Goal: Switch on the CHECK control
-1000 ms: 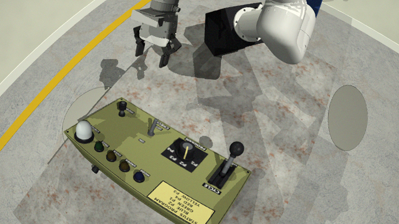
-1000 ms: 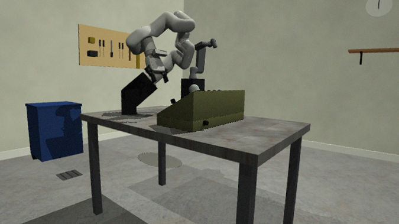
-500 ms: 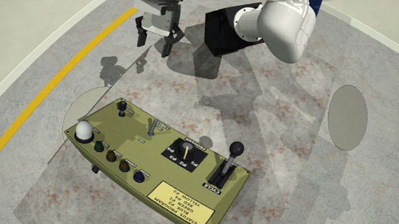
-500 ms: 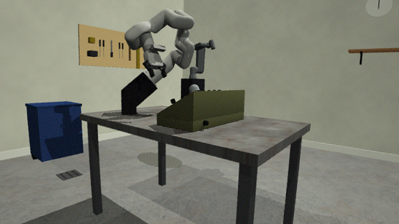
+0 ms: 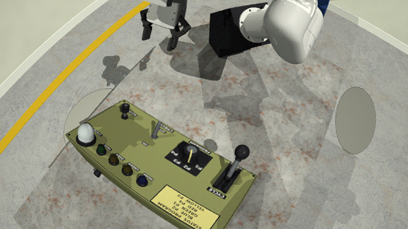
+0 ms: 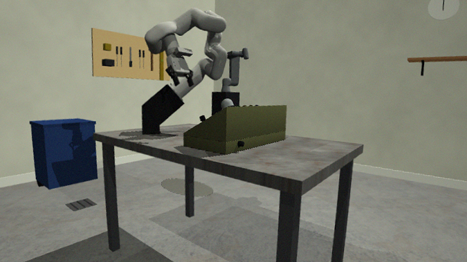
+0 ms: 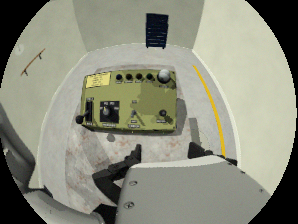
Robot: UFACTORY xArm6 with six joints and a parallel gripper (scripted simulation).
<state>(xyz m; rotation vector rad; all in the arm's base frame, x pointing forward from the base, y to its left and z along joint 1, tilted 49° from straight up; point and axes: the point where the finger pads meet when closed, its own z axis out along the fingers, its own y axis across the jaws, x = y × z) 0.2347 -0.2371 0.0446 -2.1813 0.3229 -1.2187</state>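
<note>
My gripper is now 15 cm short of the grey toggle lever, 11 cm to the right of it and 17 cm above it. Round my hand: program dial (15 cm ahead, 23 cm to the left, 17 cm below); olive console (18 cm ahead, 17 cm to the left, 19 cm below); ball-topped cycle lever (11 cm ahead, 34 cm to the left, 16 cm below).
</note>
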